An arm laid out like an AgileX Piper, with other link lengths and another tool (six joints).
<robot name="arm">
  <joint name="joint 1" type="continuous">
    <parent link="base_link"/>
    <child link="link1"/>
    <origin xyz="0 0 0.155" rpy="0 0 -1.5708"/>
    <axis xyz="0 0 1"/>
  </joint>
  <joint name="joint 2" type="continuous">
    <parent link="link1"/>
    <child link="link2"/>
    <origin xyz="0 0 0" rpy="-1.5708 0 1.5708"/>
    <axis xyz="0 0 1"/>
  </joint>
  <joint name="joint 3" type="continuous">
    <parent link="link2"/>
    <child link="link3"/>
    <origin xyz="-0.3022 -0.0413 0" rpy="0 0 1.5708"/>
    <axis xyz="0 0 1"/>
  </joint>
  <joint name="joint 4" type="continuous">
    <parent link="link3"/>
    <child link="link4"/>
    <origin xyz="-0.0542 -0.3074 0" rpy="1.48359 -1.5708 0"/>
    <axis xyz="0 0 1"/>
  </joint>
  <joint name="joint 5" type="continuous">
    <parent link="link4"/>
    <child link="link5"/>
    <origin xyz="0 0 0" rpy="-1.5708 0 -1.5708"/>
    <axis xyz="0 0 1"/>
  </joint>
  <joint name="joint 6" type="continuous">
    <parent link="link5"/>
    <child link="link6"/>
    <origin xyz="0 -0.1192 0" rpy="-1.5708 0 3.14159"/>
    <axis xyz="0 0 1"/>
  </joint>
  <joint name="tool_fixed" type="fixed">
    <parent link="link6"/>
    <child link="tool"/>
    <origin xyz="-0.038 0.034 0.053" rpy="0 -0.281 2.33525"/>
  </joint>
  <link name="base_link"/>
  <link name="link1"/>
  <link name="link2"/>
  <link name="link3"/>
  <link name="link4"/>
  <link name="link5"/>
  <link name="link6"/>
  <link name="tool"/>
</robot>
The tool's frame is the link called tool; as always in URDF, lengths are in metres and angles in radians. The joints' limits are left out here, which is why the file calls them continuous.
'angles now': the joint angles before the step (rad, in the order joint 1, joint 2, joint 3, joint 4, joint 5, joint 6). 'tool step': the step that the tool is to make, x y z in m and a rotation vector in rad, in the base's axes. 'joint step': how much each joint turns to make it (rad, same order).
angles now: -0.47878 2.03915 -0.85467 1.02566 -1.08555 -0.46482
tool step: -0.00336 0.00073 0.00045 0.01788 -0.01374 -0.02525
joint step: -0.00197 -0.01012 -0.00001 0.03132 0.01089 -0.00092
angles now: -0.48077 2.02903 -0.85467 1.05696 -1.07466 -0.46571
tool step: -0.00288 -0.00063 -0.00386 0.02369 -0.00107 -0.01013
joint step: -0.00827 -0.00001 0.00002 0.01162 0.02075 0.00000
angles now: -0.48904 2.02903 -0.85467 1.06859 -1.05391 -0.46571
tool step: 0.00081 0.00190 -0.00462 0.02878 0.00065 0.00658
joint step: -0.00121 -0.00001 0.00001 0.00477 0.02944 0.00000
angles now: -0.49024 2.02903 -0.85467 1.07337 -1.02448 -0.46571
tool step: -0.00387 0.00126 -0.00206 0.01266 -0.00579 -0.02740
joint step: 0.00000 0.00002 -0.00001 0.03130 0.00000 -0.00112
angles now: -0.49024 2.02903 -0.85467 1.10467 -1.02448 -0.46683
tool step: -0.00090 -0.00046 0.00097 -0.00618 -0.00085 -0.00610
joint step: -0.00001 0.00000 0.00001 0.00304 -0.00817 0.00001
